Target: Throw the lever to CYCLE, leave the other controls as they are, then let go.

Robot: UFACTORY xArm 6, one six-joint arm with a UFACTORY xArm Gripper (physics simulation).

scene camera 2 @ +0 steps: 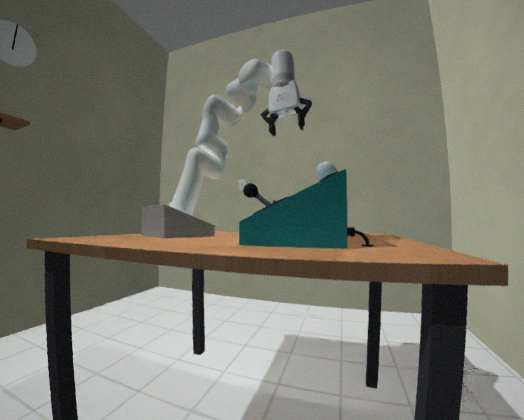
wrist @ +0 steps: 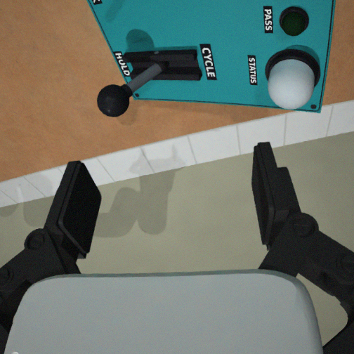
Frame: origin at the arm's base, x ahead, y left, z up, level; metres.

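Seen in the pictures: gripper, between the fingertips: (scene camera 2: pixel 286 131); arm's base, origin of its link: (scene camera 2: pixel 179 216).
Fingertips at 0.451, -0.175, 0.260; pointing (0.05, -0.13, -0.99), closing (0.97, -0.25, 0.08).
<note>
Offsets run from my fingertips to a thing's top centre, as dx, dy, dz. "spot": to the spot under its first point. Level surfaces: height alone.
The lever, a grey rod with a black ball knob {spot: -0.093, -0.090, -0.195} (scene camera 2: pixel 250 190) (wrist: pixel 113 100), stands in a black slotted guide (wrist: pixel 182 64) on the sloped teal panel (scene camera 2: pixel 300 215) (wrist: pixel 170 25). It leans toward the HOLD label (wrist: pixel 122 64), away from the CYCLE label (wrist: pixel 208 62) at the guide's other end. My gripper (scene camera 2: pixel 287 132) (wrist: pixel 169 170) is open and empty. In the scene view it hangs well above the panel, apart from the lever. In the wrist view the knob shows beyond the left finger, not between the fingers.
A white dome lamp {spot: +0.102, -0.139, -0.156} (scene camera 2: pixel 326 170) (wrist: pixel 291 84) marked STATUS and a dark green PASS light (wrist: pixel 294 21) sit on the panel. A black cable {spot: +0.190, -0.106, -0.310} (scene camera 2: pixel 361 234) leaves the panel's back. The panel stands on the wooden table {dz -0.338} (scene camera 2: pixel 200 251), near the arm's grey base (scene camera 2: pixel 165 222).
</note>
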